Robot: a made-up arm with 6 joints. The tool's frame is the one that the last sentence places.
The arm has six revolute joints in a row. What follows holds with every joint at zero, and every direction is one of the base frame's. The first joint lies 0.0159 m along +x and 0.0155 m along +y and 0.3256 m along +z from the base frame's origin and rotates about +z. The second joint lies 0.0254 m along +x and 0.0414 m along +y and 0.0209 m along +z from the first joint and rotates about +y. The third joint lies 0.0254 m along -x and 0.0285 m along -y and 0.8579 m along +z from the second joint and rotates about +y. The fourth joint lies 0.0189 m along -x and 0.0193 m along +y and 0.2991 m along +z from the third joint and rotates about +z. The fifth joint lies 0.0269 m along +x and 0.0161 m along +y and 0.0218 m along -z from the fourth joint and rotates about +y. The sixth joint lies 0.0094 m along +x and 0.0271 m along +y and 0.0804 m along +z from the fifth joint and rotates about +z. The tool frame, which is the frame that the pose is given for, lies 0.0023 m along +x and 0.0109 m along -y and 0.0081 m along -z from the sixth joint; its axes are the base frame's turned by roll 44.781, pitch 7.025 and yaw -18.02 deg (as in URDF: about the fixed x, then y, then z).
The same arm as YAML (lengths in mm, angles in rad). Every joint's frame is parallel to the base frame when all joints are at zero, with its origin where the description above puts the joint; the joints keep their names.
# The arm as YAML. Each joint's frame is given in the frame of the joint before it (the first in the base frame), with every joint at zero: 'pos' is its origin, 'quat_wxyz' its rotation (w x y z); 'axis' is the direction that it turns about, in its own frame. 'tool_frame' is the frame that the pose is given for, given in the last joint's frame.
length_unit: mm
angle_unit: rad
joints:
  - joint: joint 1
    pos: [15.9, 15.5, 325.6]
    quat_wxyz: [1.0, 0.0, 0.0, 0.0]
    axis: [0.0, 0.0, 1.0]
  - joint: joint 2
    pos: [25.4, 41.4, 20.9]
    quat_wxyz: [1.0, 0.0, 0.0, 0.0]
    axis: [0.0, 1.0, 0.0]
  - joint: joint 3
    pos: [-25.4, -28.5, 857.9]
    quat_wxyz: [1.0, 0.0, 0.0, 0.0]
    axis: [0.0, 1.0, 0.0]
  - joint: joint 4
    pos: [-18.9, 19.3, 299.1]
    quat_wxyz: [1.0, 0.0, 0.0, 0.0]
    axis: [0.0, 0.0, 1.0]
  - joint: joint 5
    pos: [26.9, 16.1, -21.8]
    quat_wxyz: [1.0, 0.0, 0.0, 0.0]
    axis: [0.0, 1.0, 0.0]
  - joint: joint 6
    pos: [9.4, 27.1, 80.4]
    quat_wxyz: [1.0, 0.0, 0.0, 0.0]
    axis: [0.0, 0.0, 1.0]
tool_frame:
  pos: [2.3, -10.9, -8.1]
  quat_wxyz: [0.90783, 0.384382, -0.003594, -0.167578]

